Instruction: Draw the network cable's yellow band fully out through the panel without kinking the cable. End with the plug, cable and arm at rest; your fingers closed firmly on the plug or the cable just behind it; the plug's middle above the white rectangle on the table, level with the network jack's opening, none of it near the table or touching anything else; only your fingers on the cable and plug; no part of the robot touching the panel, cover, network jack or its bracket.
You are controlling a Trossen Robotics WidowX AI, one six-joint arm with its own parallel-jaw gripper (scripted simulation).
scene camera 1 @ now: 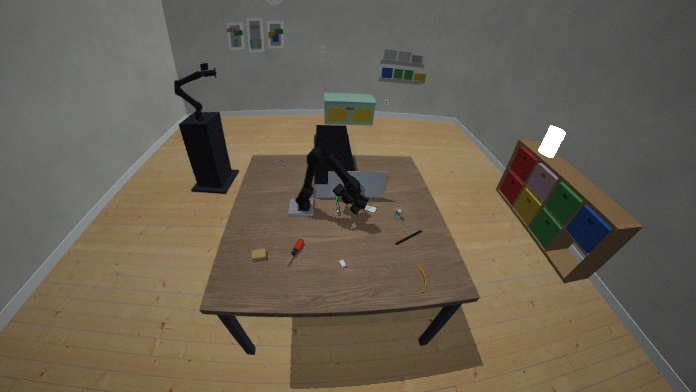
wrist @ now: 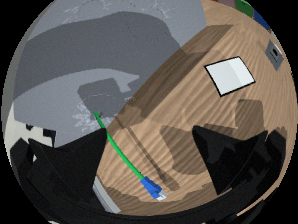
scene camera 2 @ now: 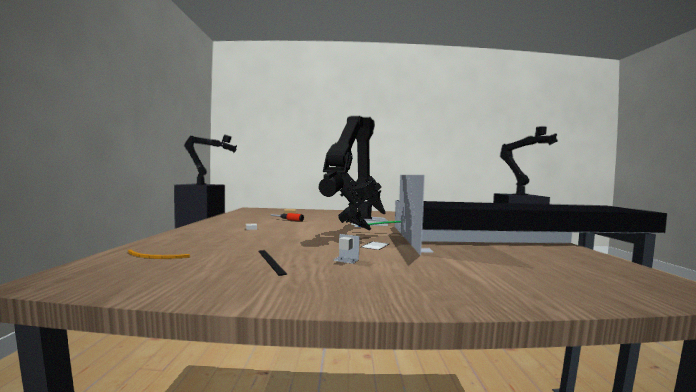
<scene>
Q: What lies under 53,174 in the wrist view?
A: My gripper.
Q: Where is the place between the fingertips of my gripper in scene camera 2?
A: At 377,221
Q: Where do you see a white rectangle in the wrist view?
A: At 228,75
</scene>
